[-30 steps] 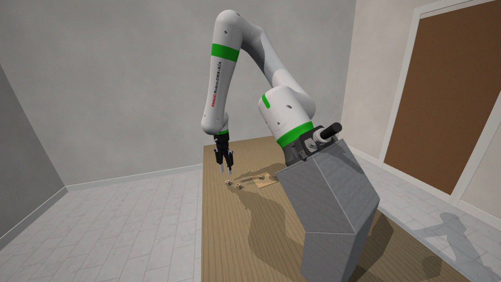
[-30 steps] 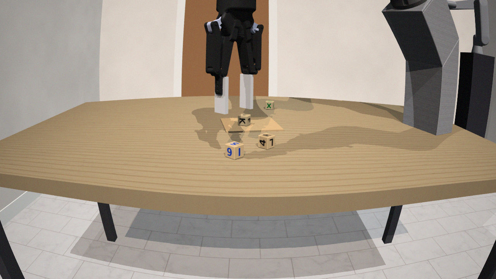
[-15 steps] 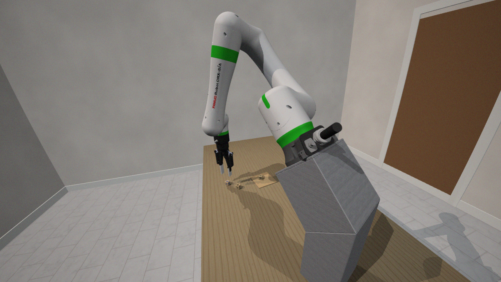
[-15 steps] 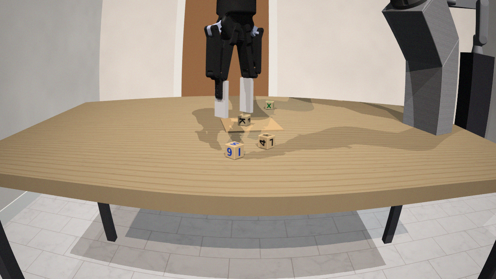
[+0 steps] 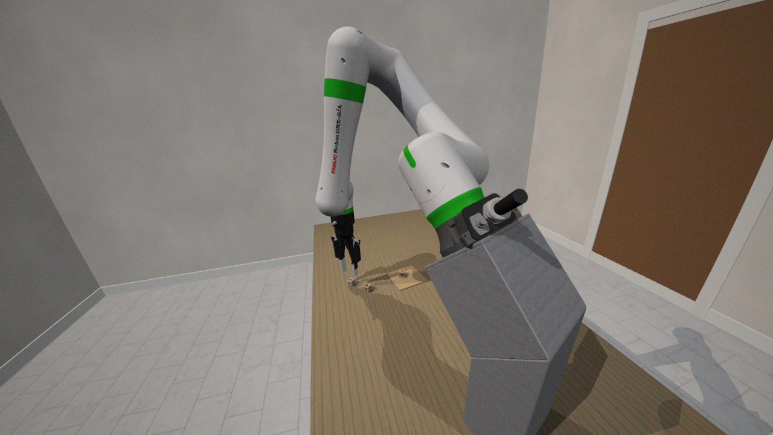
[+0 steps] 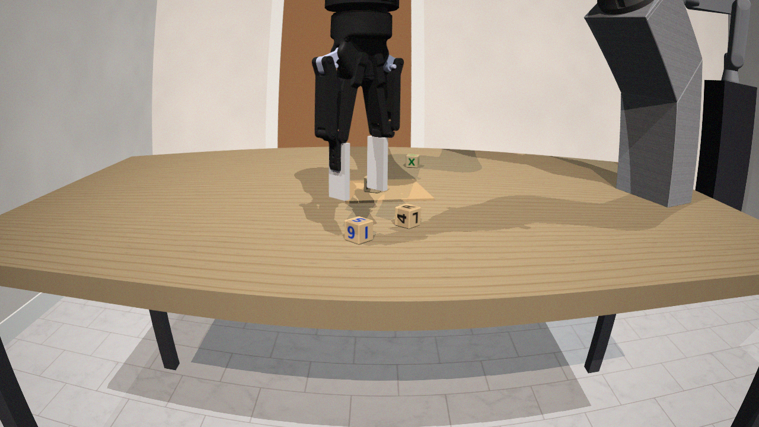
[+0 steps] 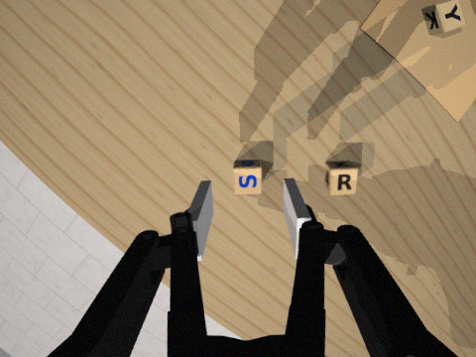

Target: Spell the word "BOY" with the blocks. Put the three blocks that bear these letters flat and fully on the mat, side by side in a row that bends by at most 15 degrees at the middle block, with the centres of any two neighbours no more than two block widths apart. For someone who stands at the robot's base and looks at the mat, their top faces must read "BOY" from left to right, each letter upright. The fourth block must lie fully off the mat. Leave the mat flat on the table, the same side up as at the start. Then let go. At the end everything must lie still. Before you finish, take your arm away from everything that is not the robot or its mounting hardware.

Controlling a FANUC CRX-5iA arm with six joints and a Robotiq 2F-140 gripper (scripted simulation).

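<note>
Now: hand 80 mm above the block. Also, from my hand: tan mat 250 mm to the right, 90 mm below, 20 mm ahead.
</note>
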